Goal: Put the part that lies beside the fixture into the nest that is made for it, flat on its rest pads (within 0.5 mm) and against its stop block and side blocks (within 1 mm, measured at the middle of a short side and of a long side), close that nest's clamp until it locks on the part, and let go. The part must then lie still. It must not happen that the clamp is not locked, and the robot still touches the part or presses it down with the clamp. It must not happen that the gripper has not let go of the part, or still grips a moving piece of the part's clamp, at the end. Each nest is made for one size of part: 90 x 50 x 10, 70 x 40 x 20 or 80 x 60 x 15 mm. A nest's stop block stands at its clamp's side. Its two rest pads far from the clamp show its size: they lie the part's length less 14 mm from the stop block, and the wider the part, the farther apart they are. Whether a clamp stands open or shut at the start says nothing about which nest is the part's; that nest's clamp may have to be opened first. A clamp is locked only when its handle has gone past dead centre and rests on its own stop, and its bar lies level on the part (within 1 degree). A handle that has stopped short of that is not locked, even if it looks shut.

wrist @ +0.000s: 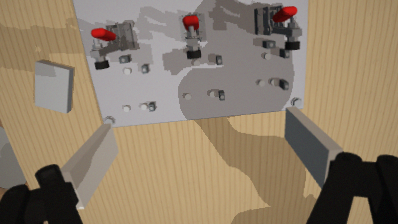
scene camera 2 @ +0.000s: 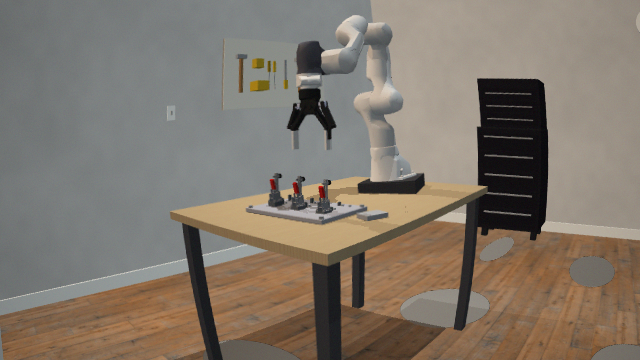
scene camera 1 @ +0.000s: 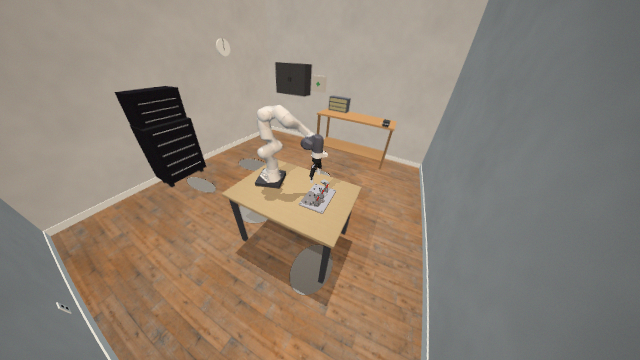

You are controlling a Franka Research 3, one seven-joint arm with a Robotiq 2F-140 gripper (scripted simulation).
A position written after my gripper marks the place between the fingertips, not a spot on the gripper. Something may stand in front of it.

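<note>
My gripper point(scene camera 2: 311, 149) and a grey fixture plate point(scene camera 2: 309, 215) in scene camera 2. Wrist view: my gripper point(wrist: 198, 130), grey fixture plate point(wrist: 157, 38), grey part point(wrist: 53, 83).
</note>
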